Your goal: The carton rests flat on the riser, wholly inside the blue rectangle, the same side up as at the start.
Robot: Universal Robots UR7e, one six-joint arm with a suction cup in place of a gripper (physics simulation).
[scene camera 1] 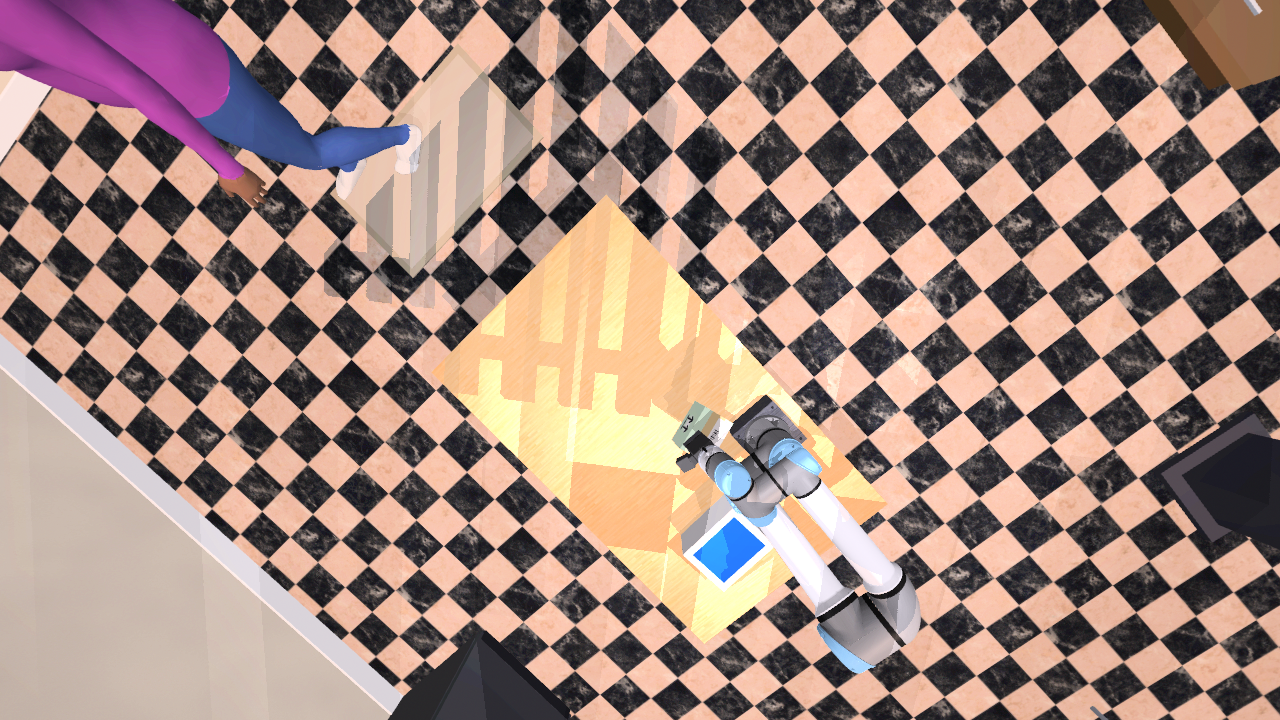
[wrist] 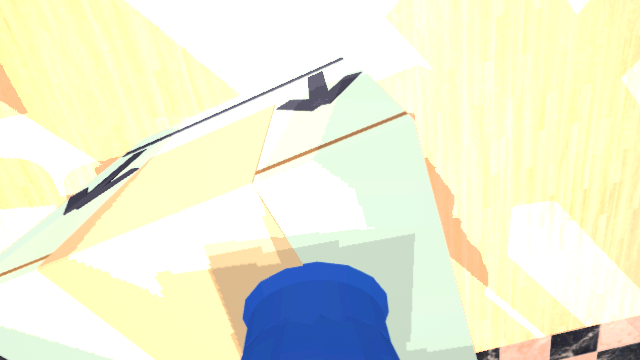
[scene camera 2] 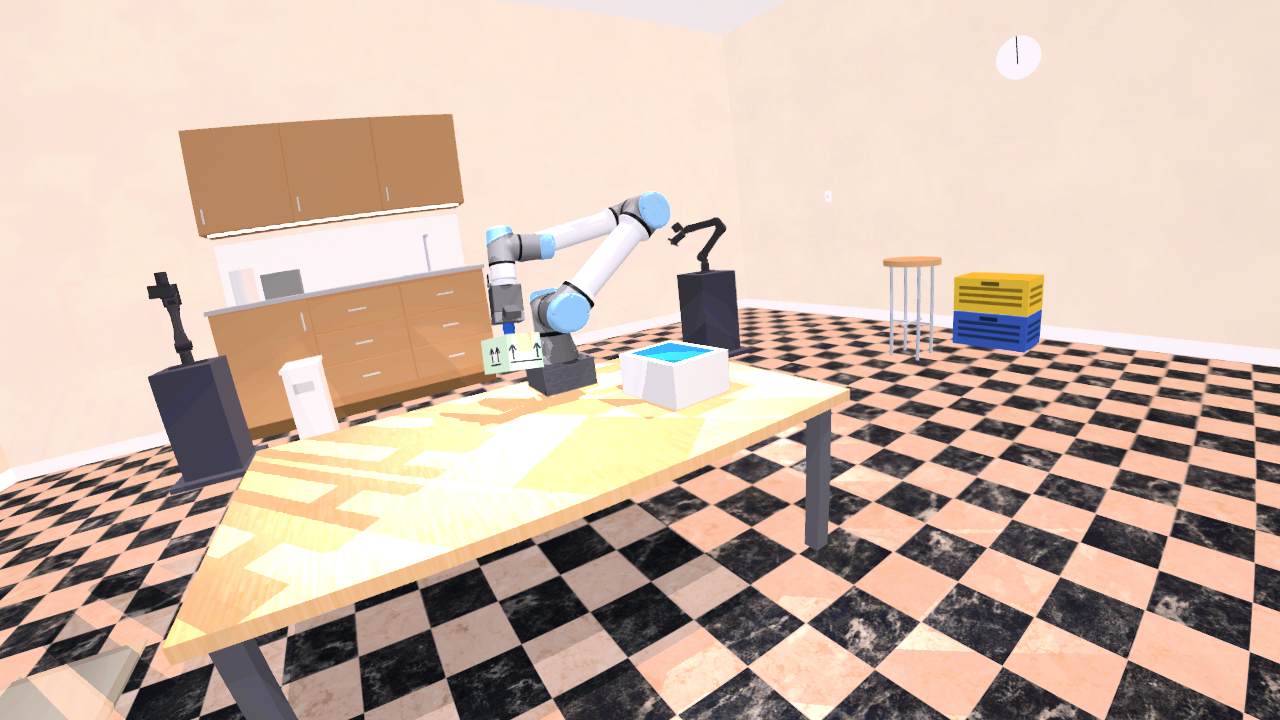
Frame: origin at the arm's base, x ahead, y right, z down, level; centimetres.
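Where they show: end effector, tool point: (wrist: 313, 268) (scene camera 2: 510, 340); arm's base, origin of the base link: (scene camera 1: 767, 436) (scene camera 2: 556, 358).
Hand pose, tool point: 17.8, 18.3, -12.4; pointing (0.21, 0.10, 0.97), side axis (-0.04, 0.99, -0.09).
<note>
Each offset is from my tool point to the centre of the thing, as dx, dy, dz. Level surfaces: height alone.
The carton @(-3.3, -0.5, +4.5) (scene camera 1: 693, 422) (scene camera 2: 495, 355) (wrist: 200, 220) is pale green with dark arrow marks and a tan band on top. It hangs in the air above the table, beside the arm's base, its arrows pointing up in scene camera 2. My suction gripper (scene camera 2: 508, 329) (wrist: 316, 280), a blue cup, is shut on the carton's top face; in scene camera 1 the wrist hides the cup. The white riser @(+17.3, -41.0, +15.6) (scene camera 1: 696, 535) (scene camera 2: 673, 385) stands on the table, apart from the carton. The blue rectangle @(+17.3, -41.0, +9.6) (scene camera 1: 729, 548) (scene camera 2: 673, 351) is on its top; the arm partly overhangs the riser in scene camera 1.
The wooden table @(dz +21.6) (scene camera 1: 528, 358) (scene camera 2: 402, 501) carries the riser and the arm's dark base (scene camera 1: 747, 420) (scene camera 2: 562, 374). A person (scene camera 1: 268, 116) in purple stands beyond the table's far end. Dark pedestals (scene camera 2: 204, 420) (scene camera 2: 708, 313) stand on the floor behind the table.
</note>
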